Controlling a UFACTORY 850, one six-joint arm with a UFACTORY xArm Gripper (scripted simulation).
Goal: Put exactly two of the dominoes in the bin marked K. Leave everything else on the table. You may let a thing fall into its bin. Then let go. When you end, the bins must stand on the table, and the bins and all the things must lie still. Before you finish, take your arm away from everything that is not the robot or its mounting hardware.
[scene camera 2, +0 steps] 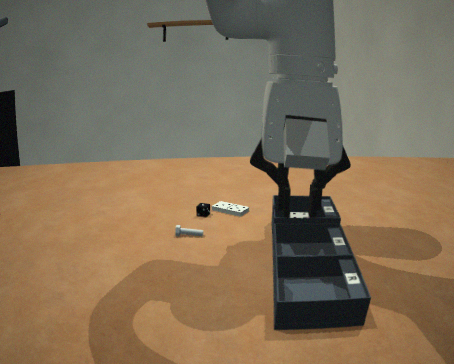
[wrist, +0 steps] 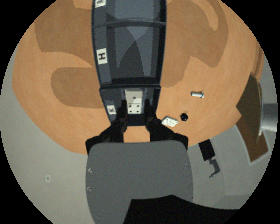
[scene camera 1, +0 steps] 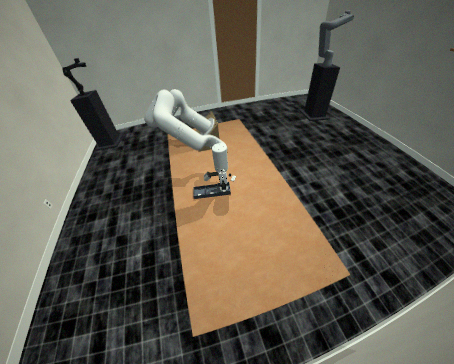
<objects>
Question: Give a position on a dark bin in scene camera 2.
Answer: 303, 273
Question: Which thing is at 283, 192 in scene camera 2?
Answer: The gripper.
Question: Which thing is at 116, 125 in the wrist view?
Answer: The gripper.
</objects>
